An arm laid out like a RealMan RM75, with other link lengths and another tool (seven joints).
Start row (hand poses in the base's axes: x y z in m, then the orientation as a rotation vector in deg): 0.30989 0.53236 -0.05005 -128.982 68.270 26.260
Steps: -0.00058 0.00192 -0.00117 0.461 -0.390 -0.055; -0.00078 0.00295 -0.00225 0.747 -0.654 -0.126; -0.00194 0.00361 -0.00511 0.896 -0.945 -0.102; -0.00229 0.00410 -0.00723 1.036 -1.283 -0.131; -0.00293 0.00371 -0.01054 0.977 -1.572 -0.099; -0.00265 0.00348 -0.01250 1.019 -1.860 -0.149; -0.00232 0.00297 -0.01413 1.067 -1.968 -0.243; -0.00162 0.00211 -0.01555 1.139 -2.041 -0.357; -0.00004 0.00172 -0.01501 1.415 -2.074 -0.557; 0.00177 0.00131 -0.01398 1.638 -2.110 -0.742; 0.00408 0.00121 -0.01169 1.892 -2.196 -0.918; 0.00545 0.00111 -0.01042 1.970 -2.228 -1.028; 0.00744 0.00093 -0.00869 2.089 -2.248 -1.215; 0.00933 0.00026 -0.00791 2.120 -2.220 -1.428; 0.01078 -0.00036 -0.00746 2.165 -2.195 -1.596; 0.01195 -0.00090 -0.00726 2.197 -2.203 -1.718; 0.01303 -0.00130 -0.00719 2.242 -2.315 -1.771; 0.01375 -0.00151 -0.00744 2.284 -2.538 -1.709; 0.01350 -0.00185 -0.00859 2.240 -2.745 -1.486; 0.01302 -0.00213 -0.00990 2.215 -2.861 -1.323; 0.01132 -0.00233 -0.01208 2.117 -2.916 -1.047
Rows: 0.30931 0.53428 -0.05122 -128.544 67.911 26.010; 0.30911 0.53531 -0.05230 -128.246 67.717 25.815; 0.30795 0.53597 -0.05516 -128.128 67.474 25.557; 0.30760 0.53646 -0.05728 -127.980 67.268 25.220; 0.30696 0.53607 -0.06059 -128.042 67.117 24.865; 0.30724 0.53584 -0.06255 -127.962 67.006 24.530; 0.30757 0.53533 -0.06418 -127.853 67.029 24.392; 0.30827 0.53447 -0.06560 -127.711 67.079 24.299; 0.30985 0.53408 -0.06506 -127.339 67.143 24.322; 0.31166 0.53367 -0.06403 -127.023 67.214 24.320; 0.31397 0.53357 -0.06174 -126.685 67.235 24.279; 0.31534 0.53347 -0.06047 -126.542 67.298 24.238; 0.31733 0.53329 -0.05874 -126.312 67.429 24.203; 0.31922 0.53262 -0.05796 -126.139 67.652 24.169; 0.32067 0.53200 -0.05751 -125.986 67.820 24.156; 0.32184 0.53146 -0.05731 -125.874 67.929 24.116; 0.32292 0.53106 -0.05724 -125.795 67.907 23.988; 0.32364 0.53085 -0.05749 -125.795 67.709 23.774; 0.32339 0.53051 -0.05864 -125.979 67.392 23.597; 0.32291 0.53023 -0.05995 -126.108 67.173 23.513; 0.32121 0.53003 -0.06213 -126.379 66.902 23.506
